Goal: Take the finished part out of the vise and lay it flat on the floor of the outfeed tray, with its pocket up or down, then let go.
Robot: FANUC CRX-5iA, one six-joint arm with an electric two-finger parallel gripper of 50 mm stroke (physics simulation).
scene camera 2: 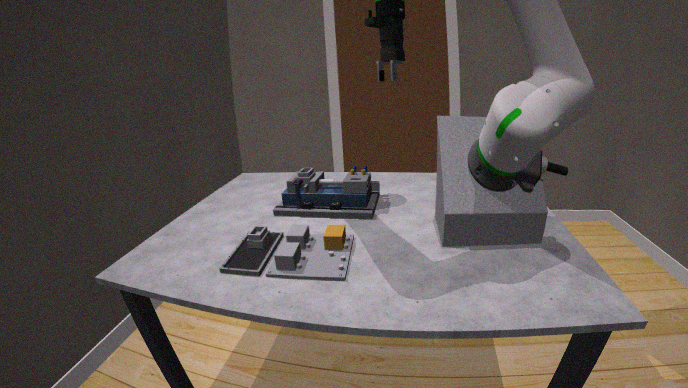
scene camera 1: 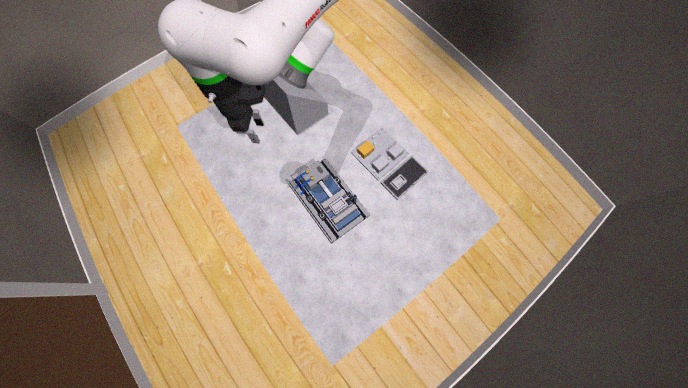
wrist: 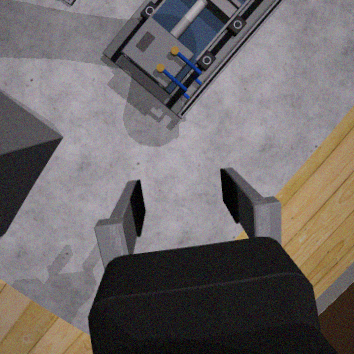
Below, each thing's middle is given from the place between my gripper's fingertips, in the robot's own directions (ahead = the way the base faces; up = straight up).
Right now the grey plate [scene camera 2: 318,265] is 10 cm ahead of my hand, 42 cm to the left of it and 37 cm below it.
